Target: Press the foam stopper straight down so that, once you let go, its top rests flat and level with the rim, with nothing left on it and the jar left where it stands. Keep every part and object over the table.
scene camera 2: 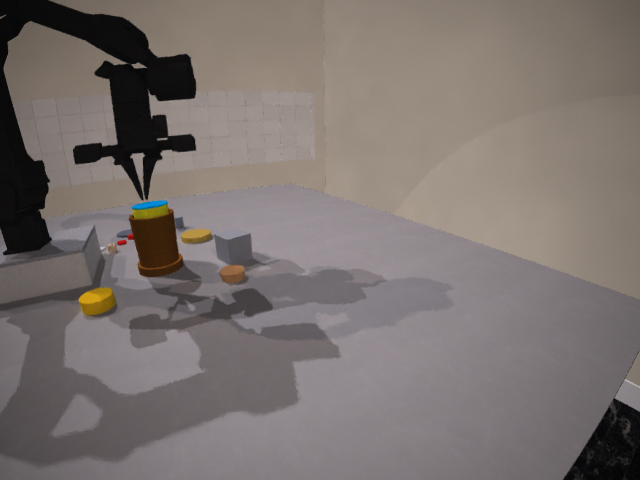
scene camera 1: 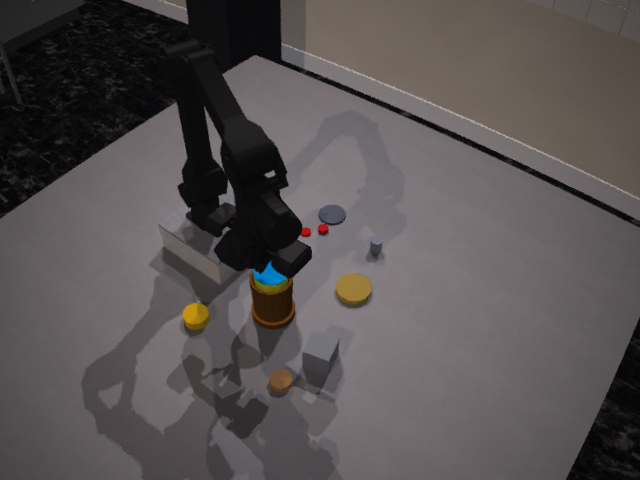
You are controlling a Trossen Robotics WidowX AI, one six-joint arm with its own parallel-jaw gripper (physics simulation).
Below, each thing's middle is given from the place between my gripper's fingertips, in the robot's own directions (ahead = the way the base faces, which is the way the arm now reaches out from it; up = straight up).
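There is a grey block (scene camera 2: 233, 246), which I find 150 mm ahead of my hand, 10 mm to the left of it and 110 mm below it. The yellow disc (scene camera 2: 96, 301) is 100 mm to the right of my hand, 90 mm behind it and 120 mm below it, whereas the brown jar (scene camera 2: 155, 238) is 70 mm below my hand and 20 mm to the left of it.
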